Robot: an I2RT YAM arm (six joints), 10 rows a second.
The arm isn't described. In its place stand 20 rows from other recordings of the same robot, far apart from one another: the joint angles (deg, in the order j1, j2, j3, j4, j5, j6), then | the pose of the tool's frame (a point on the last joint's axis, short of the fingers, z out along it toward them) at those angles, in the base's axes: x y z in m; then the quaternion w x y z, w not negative.
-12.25 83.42 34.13 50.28 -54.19 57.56 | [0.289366 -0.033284 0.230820 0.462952 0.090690 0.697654 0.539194]
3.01 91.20 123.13 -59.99 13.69 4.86 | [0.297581 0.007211 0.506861 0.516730 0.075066 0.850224 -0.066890]
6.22 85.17 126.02 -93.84 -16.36 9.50 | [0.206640 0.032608 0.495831 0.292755 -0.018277 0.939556 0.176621]
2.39 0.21 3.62 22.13 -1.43 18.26 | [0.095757 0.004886 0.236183 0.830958 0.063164 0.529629 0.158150]
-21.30 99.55 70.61 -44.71 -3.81 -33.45 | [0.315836 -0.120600 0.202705 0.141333 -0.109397 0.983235 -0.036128]
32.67 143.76 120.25 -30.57 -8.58 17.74 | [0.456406 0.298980 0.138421 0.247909 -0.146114 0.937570 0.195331]
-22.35 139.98 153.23 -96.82 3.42 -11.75 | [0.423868 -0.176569 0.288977 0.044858 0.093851 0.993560 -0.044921]
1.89 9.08 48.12 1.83 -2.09 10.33 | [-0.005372 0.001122 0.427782 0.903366 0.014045 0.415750 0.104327]
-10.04 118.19 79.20 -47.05 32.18 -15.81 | [0.370957 -0.084931 0.134790 0.029598 0.038768 -0.959519 0.277389]
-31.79 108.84 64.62 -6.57 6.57 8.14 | [0.330893 -0.209875 0.150751 0.316812 0.339195 0.877394 -0.121481]
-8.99 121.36 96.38 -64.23 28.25 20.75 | [0.398638 -0.080126 0.184509 0.031650 0.250488 0.936835 -0.242064]
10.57 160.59 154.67 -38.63 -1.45 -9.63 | [0.586678 0.110393 0.158766 0.386169 -0.166552 0.907146 0.014839]
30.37 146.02 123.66 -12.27 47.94 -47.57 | [0.504141 0.264789 0.167732 0.365973 -0.362134 0.747800 -0.419187]
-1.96 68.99 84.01 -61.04 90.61 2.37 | [0.196217 -0.042333 0.428417 0.265716 0.290625 0.641644 -0.658199]
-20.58 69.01 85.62 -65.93 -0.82 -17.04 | [0.200987 -0.074922 0.404400 0.331182 0.026475 0.937252 -0.105720]
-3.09 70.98 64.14 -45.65 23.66 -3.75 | [0.248145 -0.027703 0.308917 0.302552 0.060576 0.927154 -0.212550]
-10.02 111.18 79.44 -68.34 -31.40 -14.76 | [0.335122 -0.040376 0.179034 0.024767 0.015904 -0.959132 -0.281423]
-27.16 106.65 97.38 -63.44 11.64 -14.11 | [0.334344 -0.179607 0.282235 0.104613 0.126910 0.975439 -0.146519]
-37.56 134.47 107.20 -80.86 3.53 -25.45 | [0.328528 -0.255400 0.138878 0.150161 -0.099291 -0.982047 -0.056363]
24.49 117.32 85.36 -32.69 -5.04 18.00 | [0.387882 0.180123 0.170352 0.188767 -0.064805 0.972578 0.119413]
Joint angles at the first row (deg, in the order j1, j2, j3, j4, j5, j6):
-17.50 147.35 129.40 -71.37 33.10 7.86
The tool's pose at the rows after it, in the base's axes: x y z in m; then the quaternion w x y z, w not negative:
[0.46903 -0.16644 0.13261 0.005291 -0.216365 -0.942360 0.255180]
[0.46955 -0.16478 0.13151 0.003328 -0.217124 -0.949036 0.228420]
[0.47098 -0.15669 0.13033 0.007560 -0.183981 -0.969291 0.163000]
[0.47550 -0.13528 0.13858 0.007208 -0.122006 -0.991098 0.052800]
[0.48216 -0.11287 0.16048 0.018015 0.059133 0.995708 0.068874]
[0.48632 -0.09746 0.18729 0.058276 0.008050 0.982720 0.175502]
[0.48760 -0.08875 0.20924 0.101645 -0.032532 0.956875 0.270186]
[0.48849 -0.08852 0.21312 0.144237 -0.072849 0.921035 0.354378]
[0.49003 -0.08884 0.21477 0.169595 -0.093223 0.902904 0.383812]
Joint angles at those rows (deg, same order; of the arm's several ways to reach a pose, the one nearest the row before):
-17.52 147.35 129.40 -70.13 29.52 7.84
-17.52 147.37 129.40 -70.15 26.35 7.81
-17.08 147.35 129.51 -70.91 18.74 4.21
-15.44 147.28 131.66 -74.30 6.11 -1.41
-13.76 147.28 136.60 -78.70 -8.14 -6.92
-12.82 147.28 142.23 -82.60 -21.19 -11.44
-12.58 147.28 146.48 -85.17 -33.34 -15.27
-13.17 147.31 146.37 -84.62 -44.82 -20.38
-13.39 147.30 146.23 -83.59 -49.41 -22.72

